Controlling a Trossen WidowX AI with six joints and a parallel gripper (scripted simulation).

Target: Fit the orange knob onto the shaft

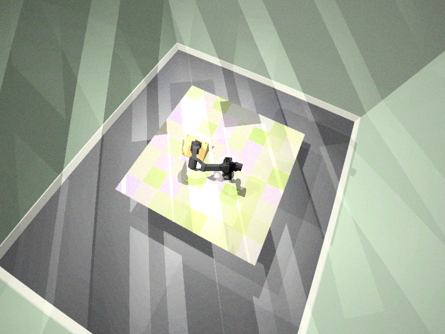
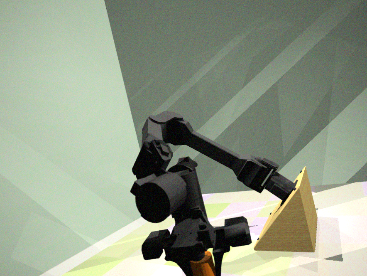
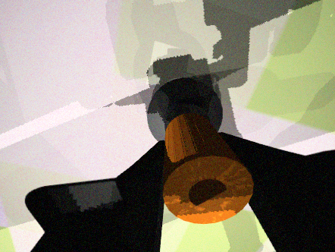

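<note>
Now: gripper tip 20 mm below the orange knob. From my gripper tip the other things lie so: dark round pedestal (40 mm below).
</note>
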